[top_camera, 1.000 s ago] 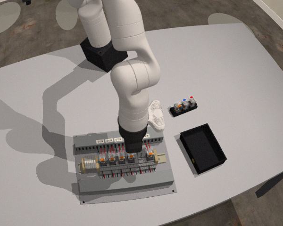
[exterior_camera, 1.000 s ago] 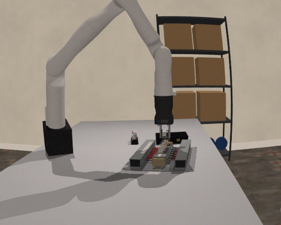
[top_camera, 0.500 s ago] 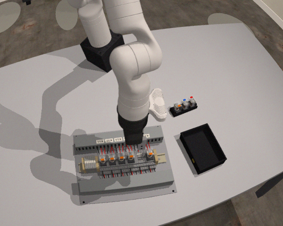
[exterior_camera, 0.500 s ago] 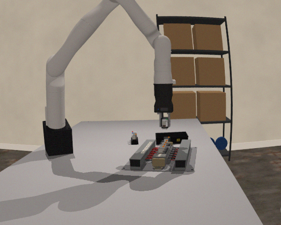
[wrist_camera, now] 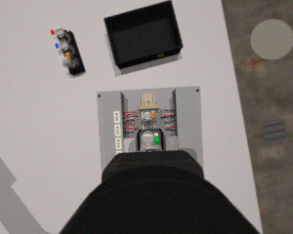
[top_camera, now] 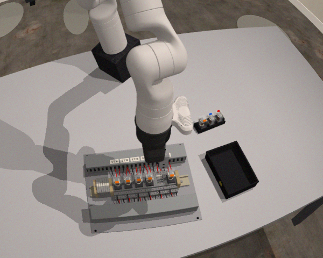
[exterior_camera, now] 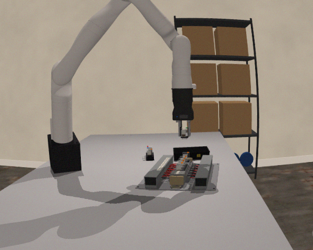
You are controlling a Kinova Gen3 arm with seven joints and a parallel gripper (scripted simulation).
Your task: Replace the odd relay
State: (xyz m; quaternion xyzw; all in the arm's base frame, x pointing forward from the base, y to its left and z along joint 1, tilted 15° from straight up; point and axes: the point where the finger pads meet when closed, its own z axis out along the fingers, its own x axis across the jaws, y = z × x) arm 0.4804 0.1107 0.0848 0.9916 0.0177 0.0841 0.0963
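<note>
Right now my hand is 10 mm past the black tray, 220 mm to the right of it and 140 mm above it. From my hand the other things lie so: spare holder (200 mm behind, 200 mm to the left, 150 mm below); then blue-button relay (200 mm behind, 200 mm to the left, 130 mm below); then green-button relay (10 mm below).
</note>
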